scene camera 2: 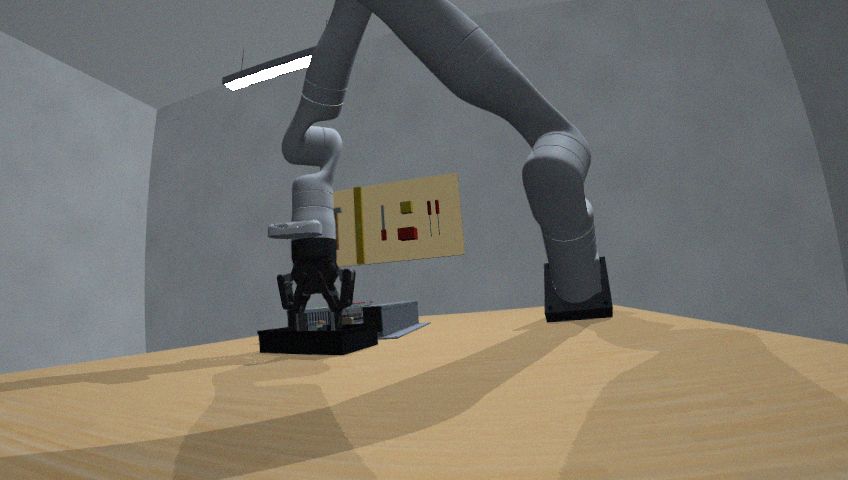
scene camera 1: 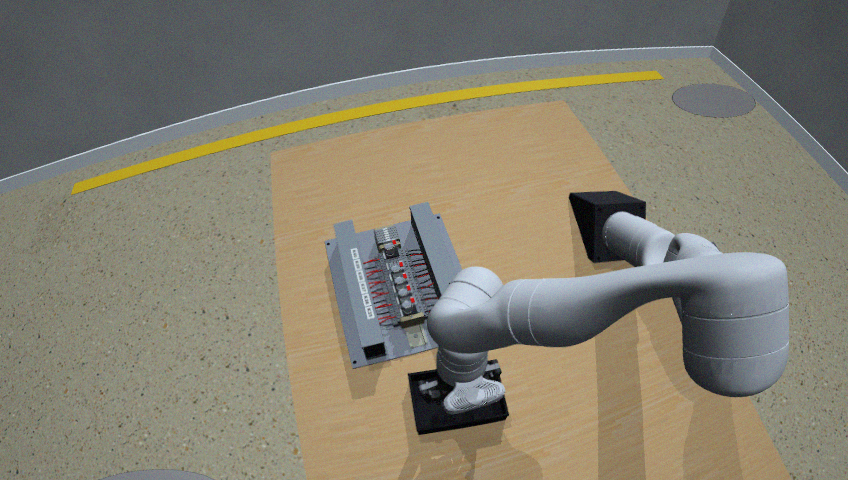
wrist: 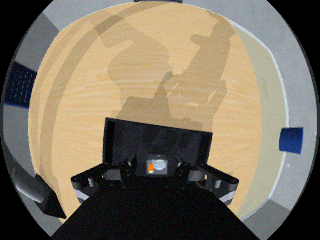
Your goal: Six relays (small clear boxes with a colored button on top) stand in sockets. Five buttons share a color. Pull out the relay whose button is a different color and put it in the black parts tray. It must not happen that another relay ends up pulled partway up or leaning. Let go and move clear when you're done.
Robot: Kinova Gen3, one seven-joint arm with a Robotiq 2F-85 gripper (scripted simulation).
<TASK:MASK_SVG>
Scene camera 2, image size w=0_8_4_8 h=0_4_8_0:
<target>gripper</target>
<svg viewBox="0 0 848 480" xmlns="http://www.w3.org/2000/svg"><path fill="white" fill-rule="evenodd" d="M291 241L293 269L289 274L278 275L277 283L283 309L291 311L294 315L294 330L306 331L306 313L304 311L311 294L316 293L322 294L331 310L329 312L330 331L342 330L342 310L353 303L356 272L352 269L339 269L336 263L337 250L335 239L302 238ZM338 276L342 282L340 299L334 285Z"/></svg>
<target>black parts tray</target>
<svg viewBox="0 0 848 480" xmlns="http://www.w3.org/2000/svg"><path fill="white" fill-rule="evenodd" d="M375 335L372 324L343 324L343 328L340 331L330 331L330 325L327 325L327 331L295 331L294 326L257 331L257 334L259 334L260 353L346 355L375 346Z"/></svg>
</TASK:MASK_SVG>
